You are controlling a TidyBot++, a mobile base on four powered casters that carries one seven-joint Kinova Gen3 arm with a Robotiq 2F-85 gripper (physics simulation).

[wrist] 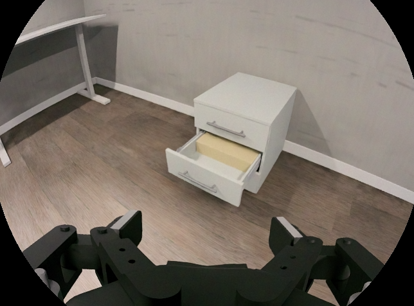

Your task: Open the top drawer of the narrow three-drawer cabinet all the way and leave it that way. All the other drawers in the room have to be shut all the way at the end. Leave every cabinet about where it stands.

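A white cabinet (282,131) stands against the wall in the wrist view. Its upper drawer (231,122) has a grey bar handle and is shut. The drawer below it (205,177) is pulled well out, with a pale yellow block-like surface at the back of its inside. Two drawer fronts show; I cannot tell whether a third is hidden behind the pulled-out one, or whether this is the narrow three-drawer cabinet. My gripper (205,229) is open and empty, in front of the cabinet and apart from it, nearer the camera than the pulled-out drawer.
A white table (65,23) with metal legs stands at the left by the wall. One leg foot (95,96) rests on the floor near the corner. A grey wall with a white baseboard (345,171) runs behind the cabinet. Wood flooring lies in front.
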